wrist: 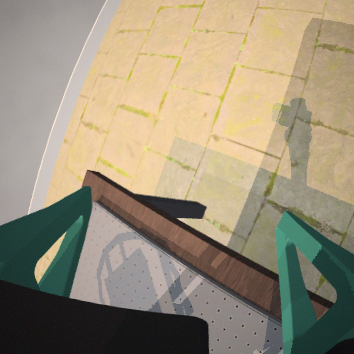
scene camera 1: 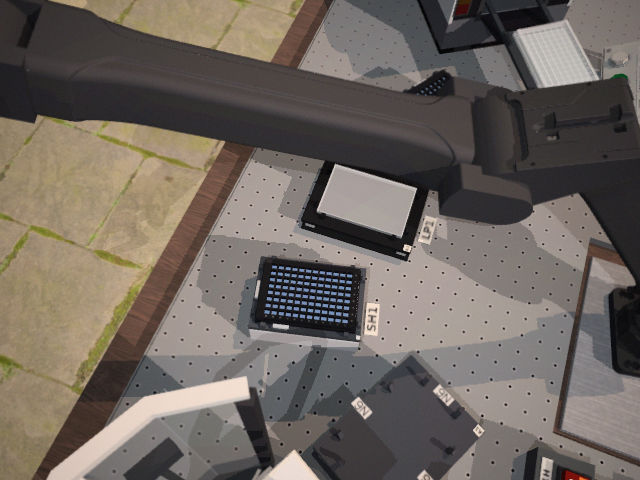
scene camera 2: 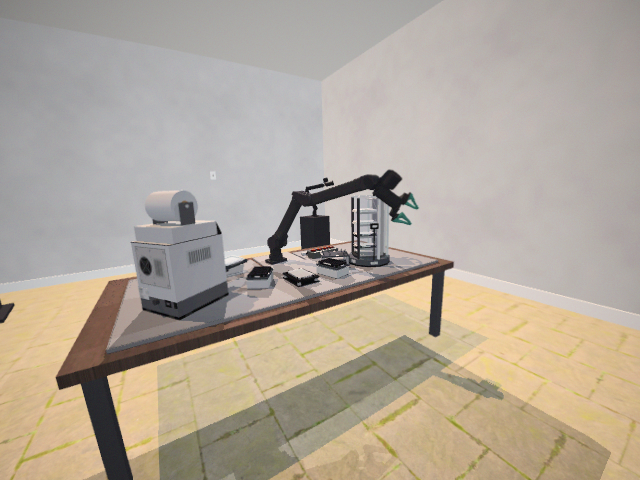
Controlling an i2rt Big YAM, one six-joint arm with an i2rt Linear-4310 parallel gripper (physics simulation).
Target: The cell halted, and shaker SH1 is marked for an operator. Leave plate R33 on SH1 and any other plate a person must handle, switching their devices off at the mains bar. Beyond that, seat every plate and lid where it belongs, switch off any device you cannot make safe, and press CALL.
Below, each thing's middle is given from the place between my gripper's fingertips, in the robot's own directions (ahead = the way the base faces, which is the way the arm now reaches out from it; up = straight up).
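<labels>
The plate hotel [scene camera 1: 221,423] is 100 mm below my hand, 380 mm behind it and 180 mm to the left of it. As for the grey lid [scene camera 1: 376,203], it is far below my hand, far behind it and far to the right of it. I see that the shaker SH1 [scene camera 1: 262,331] is 280 mm below my hand, 390 mm behind it and 140 mm to the right of it, while the white plate [scene camera 1: 553,54] is a fair way below my hand, far behind it and far to the right of it.
</labels>
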